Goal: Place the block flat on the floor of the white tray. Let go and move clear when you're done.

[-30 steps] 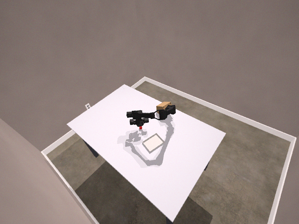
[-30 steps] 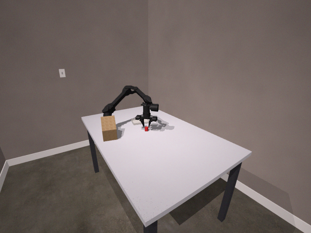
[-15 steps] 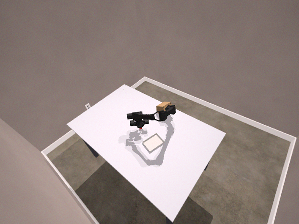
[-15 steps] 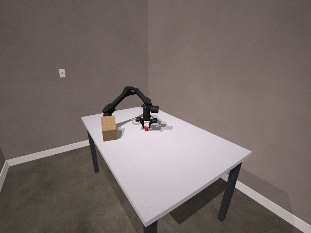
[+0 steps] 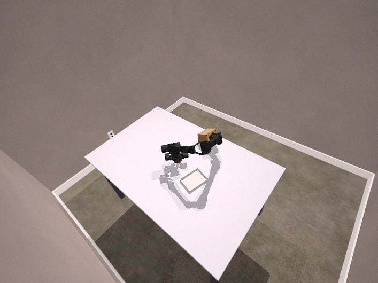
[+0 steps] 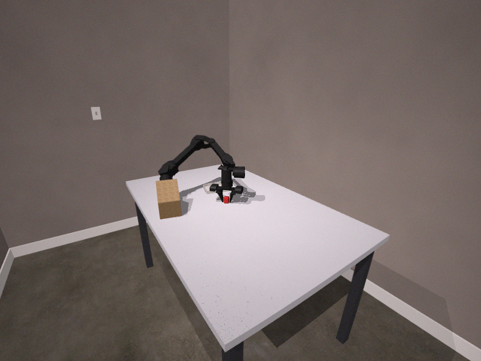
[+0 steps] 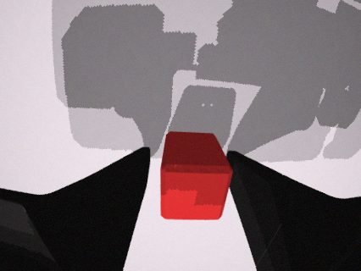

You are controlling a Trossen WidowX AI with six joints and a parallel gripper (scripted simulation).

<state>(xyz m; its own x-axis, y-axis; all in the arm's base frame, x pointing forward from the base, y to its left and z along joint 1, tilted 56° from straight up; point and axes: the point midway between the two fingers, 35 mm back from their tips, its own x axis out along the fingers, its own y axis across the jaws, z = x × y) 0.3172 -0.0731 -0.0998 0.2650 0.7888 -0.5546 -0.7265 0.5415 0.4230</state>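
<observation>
The red block lies 2 cm below my hand. The rest, counted from my hand: white tray 22 cm to the left, 4 cm ahead, 3 cm below.
</observation>
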